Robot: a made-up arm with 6 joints.
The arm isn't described. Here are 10 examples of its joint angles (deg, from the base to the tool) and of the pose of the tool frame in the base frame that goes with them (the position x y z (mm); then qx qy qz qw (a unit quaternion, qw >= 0)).
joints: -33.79 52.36 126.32 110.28 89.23 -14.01
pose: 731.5 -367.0 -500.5 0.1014 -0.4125 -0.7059 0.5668
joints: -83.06 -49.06 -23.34 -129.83 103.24 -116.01
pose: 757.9 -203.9 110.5 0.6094 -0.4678 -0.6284 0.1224
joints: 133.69 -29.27 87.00 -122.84 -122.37 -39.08
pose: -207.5 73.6 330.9 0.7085 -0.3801 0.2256 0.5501
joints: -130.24 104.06 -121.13 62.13 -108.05 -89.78
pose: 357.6 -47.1 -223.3 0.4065 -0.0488 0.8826 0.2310
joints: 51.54 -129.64 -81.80 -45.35 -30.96 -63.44
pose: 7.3 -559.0 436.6 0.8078 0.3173 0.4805 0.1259
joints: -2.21 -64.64 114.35 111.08 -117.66 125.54
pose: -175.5 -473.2 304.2 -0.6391 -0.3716 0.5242 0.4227
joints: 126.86 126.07 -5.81 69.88 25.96 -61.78
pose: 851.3 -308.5 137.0 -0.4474 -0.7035 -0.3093 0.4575
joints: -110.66 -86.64 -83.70 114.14 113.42 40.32
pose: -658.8 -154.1 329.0 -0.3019 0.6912 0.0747 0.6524
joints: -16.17 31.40 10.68 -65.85 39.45 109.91
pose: -79.6 478.7 -54.8 -0.2520 0.3678 -0.8455 0.2940
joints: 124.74 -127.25 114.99 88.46 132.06 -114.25
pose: -402.0 -389.1 46.1 0.5418 0.5465 0.5304 0.3556
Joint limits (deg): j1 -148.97..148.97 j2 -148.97..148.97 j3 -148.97..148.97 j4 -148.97..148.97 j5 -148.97..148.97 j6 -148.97..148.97
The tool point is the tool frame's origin. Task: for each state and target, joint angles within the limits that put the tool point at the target. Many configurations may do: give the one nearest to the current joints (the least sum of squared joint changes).
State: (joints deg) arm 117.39 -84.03 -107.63 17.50 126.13 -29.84
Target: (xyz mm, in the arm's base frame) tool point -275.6 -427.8 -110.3
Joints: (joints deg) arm 91.31 -99.80 -86.81 38.11 88.40 -18.60
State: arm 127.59 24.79 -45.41 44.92 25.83 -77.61
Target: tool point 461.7 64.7 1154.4
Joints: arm 107.89 30.98 -42.46 59.97 31.35 -57.03
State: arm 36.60 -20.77 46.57 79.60 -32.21 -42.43
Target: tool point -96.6 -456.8 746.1
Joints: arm 89.10 -5.75 31.24 76.43 -50.92 -68.21
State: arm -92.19 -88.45 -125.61 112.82 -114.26 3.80
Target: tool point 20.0 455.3 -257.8
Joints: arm -135.27 -69.78 -97.20 104.46 -87.07 17.04
